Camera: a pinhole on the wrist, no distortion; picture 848 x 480 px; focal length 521.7 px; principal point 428.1 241.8 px. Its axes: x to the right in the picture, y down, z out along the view. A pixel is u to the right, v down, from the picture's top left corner.
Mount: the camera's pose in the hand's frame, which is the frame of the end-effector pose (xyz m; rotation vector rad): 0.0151 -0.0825 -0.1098 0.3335 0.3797 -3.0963
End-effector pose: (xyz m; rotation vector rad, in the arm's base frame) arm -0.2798 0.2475 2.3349 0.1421 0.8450 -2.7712
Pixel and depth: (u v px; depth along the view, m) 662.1 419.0 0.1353
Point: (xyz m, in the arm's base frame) -0.2514 0.3918 2.4270
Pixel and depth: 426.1 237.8 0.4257
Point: -0.2629 0.2425 2.6881
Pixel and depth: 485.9 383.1 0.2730
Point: -0.2717 0.3673 2.5672
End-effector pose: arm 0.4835 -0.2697 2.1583 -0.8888 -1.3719 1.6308
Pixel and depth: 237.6 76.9 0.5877
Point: -0.0309 -0.4027 2.2904
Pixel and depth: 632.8 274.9 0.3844
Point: 0.4067 -0.5361 2.3890
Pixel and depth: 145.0 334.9 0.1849
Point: 0.4035 -0.2210 2.3287
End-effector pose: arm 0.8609 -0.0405 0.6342 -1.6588 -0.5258 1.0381
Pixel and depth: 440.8 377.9 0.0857
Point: 0.9066 -0.0196 0.7534
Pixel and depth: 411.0 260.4 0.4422
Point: 0.6010 0.1492 0.8274
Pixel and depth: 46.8 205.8 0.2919
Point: 0.7858 0.2484 0.6880
